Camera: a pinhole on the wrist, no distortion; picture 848 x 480 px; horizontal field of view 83.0 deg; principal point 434.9 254.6 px. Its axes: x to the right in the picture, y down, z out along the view. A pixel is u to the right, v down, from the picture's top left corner.
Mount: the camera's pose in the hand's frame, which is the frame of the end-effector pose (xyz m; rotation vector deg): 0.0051 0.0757 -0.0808 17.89 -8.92 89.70
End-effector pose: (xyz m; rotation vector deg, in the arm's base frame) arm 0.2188 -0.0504 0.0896 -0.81 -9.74 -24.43
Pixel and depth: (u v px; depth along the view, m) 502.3 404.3 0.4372
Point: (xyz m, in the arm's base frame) 0.0832 0.0065 0.4362
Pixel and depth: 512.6 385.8 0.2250
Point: 0.1824 0.0102 0.2326
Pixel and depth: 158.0 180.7 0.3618
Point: 0.1782 -0.2880 0.2943
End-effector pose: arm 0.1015 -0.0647 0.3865 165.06 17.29 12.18
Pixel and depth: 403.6 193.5 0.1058
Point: 0.1395 -0.0985 0.3836
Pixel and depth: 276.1 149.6 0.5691
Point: 0.2962 0.1451 -0.0360
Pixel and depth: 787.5 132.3 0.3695
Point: 0.3343 -0.3273 0.1317
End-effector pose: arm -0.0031 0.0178 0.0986 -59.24 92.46 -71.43
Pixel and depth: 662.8 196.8 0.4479
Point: 0.3249 -0.1744 -0.1267
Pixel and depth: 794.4 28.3 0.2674
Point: 0.1313 -0.1639 -0.1453
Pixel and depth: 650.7 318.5 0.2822
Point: 0.1998 -0.0273 -0.0497
